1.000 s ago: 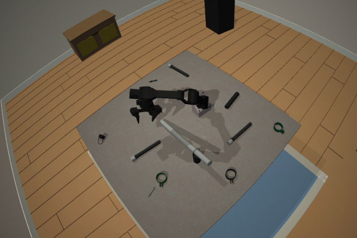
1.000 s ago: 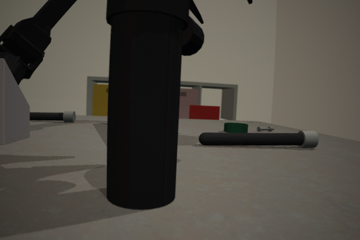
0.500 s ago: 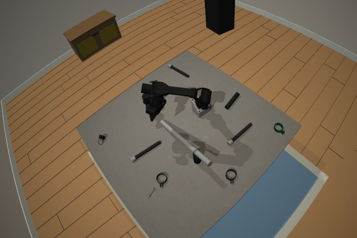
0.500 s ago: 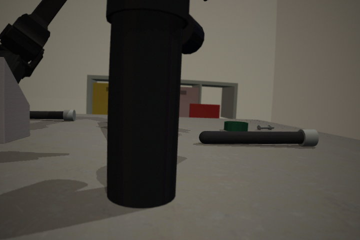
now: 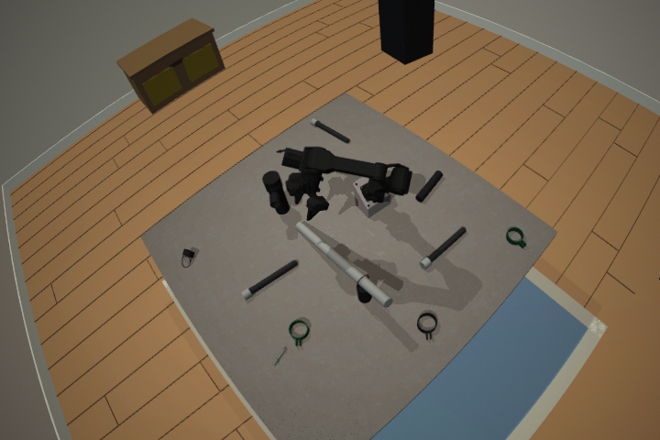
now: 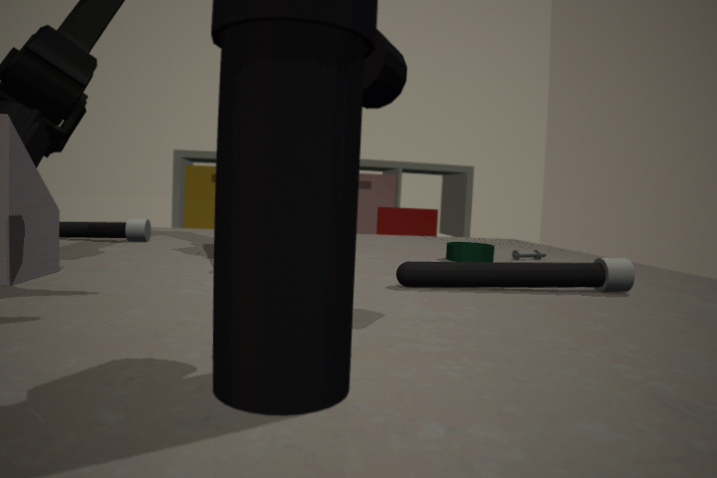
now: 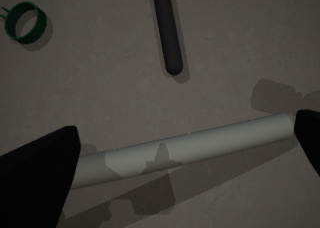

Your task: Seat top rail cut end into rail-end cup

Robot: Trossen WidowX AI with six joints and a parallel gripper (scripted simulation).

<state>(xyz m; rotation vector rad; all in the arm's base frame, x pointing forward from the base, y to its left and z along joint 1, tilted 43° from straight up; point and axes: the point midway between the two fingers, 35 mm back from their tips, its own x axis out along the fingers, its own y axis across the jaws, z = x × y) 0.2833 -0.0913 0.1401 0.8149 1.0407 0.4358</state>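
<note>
Right now my gripper tip is 190 mm to the left of the black rail-end cup, 90 mm above it and 30 mm short of it. Also, from my gripper tip: short black tube 540 mm behind, 230 mm below, 40 mm to the left; bolt 320 mm ahead, 300 mm to the left, 240 mm below; small post 280 mm to the left, 140 mm below, 40 mm behind.
</note>
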